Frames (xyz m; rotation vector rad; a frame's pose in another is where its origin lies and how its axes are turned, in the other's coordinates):
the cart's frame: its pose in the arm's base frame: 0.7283 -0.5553 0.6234 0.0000 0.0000 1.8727
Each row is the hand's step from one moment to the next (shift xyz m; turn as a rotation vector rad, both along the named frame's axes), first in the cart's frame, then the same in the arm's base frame.
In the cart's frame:
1: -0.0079 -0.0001 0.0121 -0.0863 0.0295 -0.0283
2: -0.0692 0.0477 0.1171 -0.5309 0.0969 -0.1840
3: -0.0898 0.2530 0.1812 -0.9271 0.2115 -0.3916
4: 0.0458 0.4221 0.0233 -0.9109 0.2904 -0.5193
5: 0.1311 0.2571 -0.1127 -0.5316 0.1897 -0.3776
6: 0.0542 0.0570 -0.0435 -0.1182 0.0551 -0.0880
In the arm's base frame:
1: 0.0024 -0.0075 0.0121 -0.0025 -0.0912 -0.0283
2: -0.0250 -0.0803 0.1171 0.0653 -0.5357 -0.1840
3: -0.2149 -0.1610 0.1812 0.0737 -0.9481 -0.3916
4: -0.4166 -0.0818 0.0233 -0.0064 -0.9560 -0.5193
5: -0.2845 0.0487 -0.1127 -0.0231 -0.5640 -0.3776
6: -0.0705 0.0348 -0.0435 -0.0175 -0.1292 -0.0880

